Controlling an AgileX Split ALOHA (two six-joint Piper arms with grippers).
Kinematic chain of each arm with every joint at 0, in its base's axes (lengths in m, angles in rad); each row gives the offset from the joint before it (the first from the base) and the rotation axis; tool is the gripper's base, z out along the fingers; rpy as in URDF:
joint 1: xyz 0 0 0.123 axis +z
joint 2: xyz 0 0 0 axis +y
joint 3: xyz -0.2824 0 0.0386 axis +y
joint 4: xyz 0.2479 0 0.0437 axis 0.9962 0 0.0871
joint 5: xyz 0 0 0 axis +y
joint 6: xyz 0.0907 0 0.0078 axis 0.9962 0 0.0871
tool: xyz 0 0 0 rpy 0 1.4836 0
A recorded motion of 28 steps. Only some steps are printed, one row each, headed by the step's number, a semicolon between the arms.
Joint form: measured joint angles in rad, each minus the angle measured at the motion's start. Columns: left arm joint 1, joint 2, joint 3, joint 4, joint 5, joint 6; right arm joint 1, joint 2, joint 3, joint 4, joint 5, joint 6.
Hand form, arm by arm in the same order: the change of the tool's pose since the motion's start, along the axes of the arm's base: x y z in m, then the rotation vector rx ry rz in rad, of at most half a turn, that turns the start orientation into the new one. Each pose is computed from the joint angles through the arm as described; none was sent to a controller.
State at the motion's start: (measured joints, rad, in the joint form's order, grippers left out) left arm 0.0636 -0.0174 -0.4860 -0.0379 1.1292 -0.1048; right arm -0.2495 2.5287 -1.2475 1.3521 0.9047 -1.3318
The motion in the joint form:
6: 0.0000 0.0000 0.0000 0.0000 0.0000 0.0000; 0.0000 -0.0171 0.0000 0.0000 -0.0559 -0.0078
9: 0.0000 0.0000 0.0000 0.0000 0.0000 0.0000; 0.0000 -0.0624 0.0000 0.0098 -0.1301 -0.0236
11: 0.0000 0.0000 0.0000 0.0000 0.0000 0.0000; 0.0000 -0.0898 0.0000 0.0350 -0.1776 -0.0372
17: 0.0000 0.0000 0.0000 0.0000 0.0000 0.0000; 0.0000 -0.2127 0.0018 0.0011 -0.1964 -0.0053
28: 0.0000 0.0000 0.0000 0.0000 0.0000 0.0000; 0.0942 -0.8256 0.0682 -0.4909 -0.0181 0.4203
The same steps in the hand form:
6: 0.0000 0.0000 0.0000 0.0000 0.0000 0.0000; 0.0038 -0.0042 0.0030 -0.0583 -0.0213 -0.0154
9: 0.0000 0.0000 0.0000 0.0000 0.0000 0.0000; 0.0123 -0.0109 0.0165 -0.1386 -0.0752 -0.0435
11: 0.0000 0.0000 0.0000 0.0000 0.0000 0.0000; 0.0182 -0.0153 0.0255 -0.1829 -0.1099 -0.0776
17: 0.0000 0.0000 0.0000 0.0000 0.0000 0.0000; 0.0287 -0.0197 0.0724 -0.2288 -0.2064 -0.0865
28: 0.0000 0.0000 0.0000 0.0000 0.0000 0.0000; -0.0291 0.0237 0.2749 -0.3621 -0.4032 0.1435

